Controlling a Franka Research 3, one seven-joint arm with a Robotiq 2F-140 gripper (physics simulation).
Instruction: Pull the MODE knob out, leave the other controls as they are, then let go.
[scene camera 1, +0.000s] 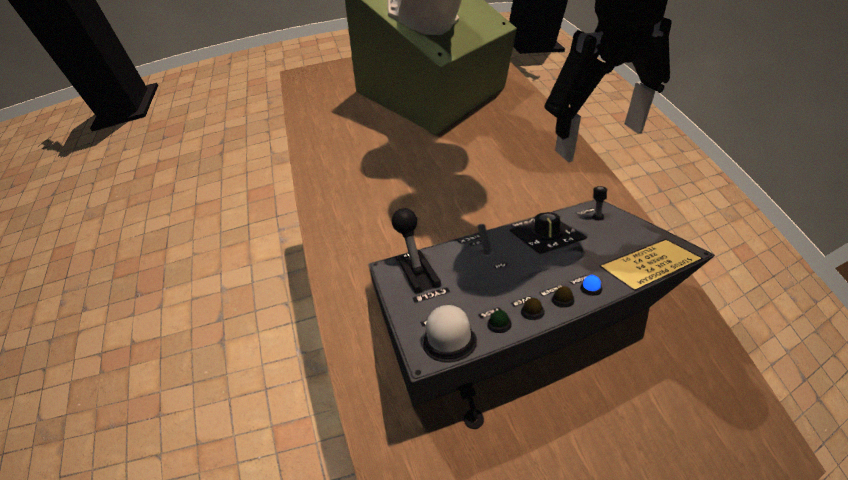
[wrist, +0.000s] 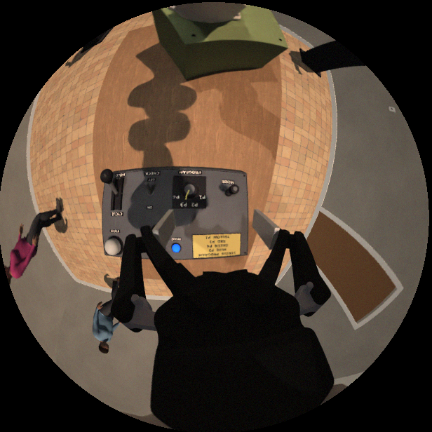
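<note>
The MODE knob (scene camera 1: 599, 193) (wrist: 233, 189) has a black cap; its stem shows between the cap and the grey control panel (scene camera 1: 553, 267) (wrist: 220, 220). My gripper (scene camera 1: 601, 135) (wrist: 214, 217) is open and empty, high above the panel, with its fingers apart from the knob. The PROGRAM knob (scene camera 1: 547, 226) (wrist: 190, 191) points its yellow line toward the P3 side. The CYCLE lever (scene camera 1: 404, 221) (wrist: 106, 176) has a black ball. The CHECK switch (scene camera 1: 484, 239) (wrist: 151, 187) stands in shadow. A blue lamp (scene camera 1: 591, 284) (wrist: 176, 247) is lit.
A white dome (scene camera 1: 448, 328) (wrist: 113, 245) stands at a panel corner, beside several dark lamps. A green block (scene camera 1: 410, 89) (wrist: 225, 57) with a pale cylindrical base on it stands on the wooden table (scene camera 1: 324, 136) (wrist: 112, 125). A yellow status plate (scene camera 1: 651, 264) (wrist: 216, 245) lies on the panel.
</note>
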